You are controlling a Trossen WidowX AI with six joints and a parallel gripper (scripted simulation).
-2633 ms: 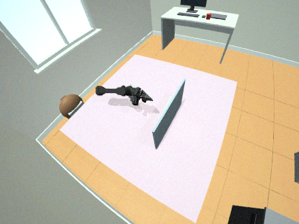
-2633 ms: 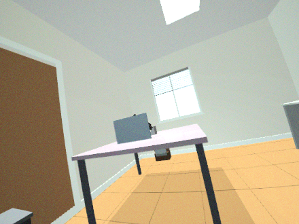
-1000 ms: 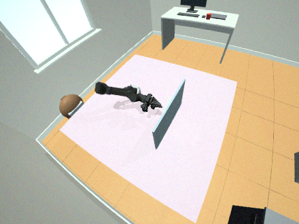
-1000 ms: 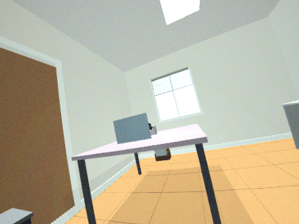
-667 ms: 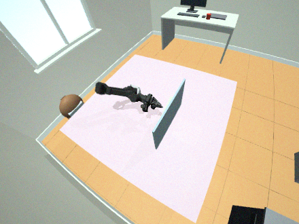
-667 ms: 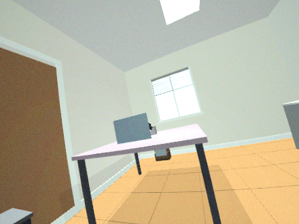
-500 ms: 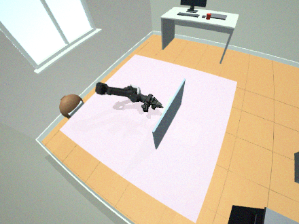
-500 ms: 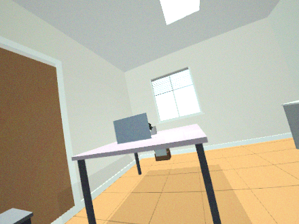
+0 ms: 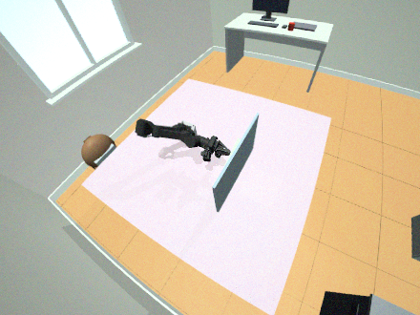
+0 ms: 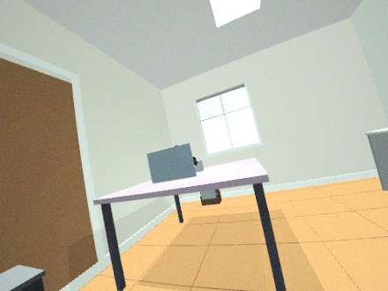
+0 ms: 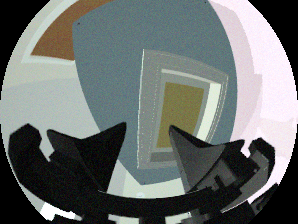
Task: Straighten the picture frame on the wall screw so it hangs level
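The picture frame is 2 cm ahead of my gripper tip, 2 cm to the left of it and 5 cm below it. From my gripper tip the other things lie so: grey-blue wall panel: 3 cm ahead, 6 cm below.
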